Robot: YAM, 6 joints.
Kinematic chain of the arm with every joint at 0, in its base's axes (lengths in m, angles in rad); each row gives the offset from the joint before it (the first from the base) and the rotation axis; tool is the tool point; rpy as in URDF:
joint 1: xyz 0 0 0.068 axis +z
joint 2: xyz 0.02 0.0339 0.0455 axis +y
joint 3: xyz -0.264 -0.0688 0 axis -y
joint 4: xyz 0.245 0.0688 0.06 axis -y
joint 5: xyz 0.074 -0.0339 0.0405 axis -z
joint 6: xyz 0.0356 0 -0.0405 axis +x
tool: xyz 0 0 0 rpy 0 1.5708 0
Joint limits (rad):
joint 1: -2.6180..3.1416
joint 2: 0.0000..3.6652
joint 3: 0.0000..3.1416
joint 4: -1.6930..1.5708
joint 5: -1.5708..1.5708
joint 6: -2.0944..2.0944
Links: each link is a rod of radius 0.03 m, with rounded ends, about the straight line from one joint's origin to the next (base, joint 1, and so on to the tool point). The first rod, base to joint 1, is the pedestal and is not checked.
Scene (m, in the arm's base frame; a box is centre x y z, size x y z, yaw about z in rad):
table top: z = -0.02
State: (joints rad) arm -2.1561 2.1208 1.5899 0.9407 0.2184 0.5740
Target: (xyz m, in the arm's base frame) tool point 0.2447 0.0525 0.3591
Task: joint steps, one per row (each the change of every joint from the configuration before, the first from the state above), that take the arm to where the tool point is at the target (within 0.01 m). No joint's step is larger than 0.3 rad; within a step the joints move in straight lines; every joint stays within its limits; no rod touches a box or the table.
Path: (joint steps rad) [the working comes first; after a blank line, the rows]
Joints at the target: 0.1912 1.1689 0.6842 1.1072 -0.1423 0.5740
Straight joint move there: clear.

1: 0.2934 -0.1190 -0.1132 0.0208 -0.0451 0.0000
2: 0.2934 -0.1190 -0.1132 0.0208 -0.0451 0.0000
3: 0.2934 -0.1190 -0.1132 0.0209 -0.0450 0.0000
4: 0.2934 -0.1189 -0.1132 0.0208 -0.0451 0.0000
5: 0.2934 -0.1190 -0.1133 0.0208 -0.0451 0.0000
6: 0.2935 -0.1190 -0.1132 0.0208 -0.0451 0.0000
7: 0.2934 -0.1190 -0.1132 0.0208 -0.0451 0.0000
8: 0.2934 -0.1190 -0.1132 0.0208 -0.0451 0.0000

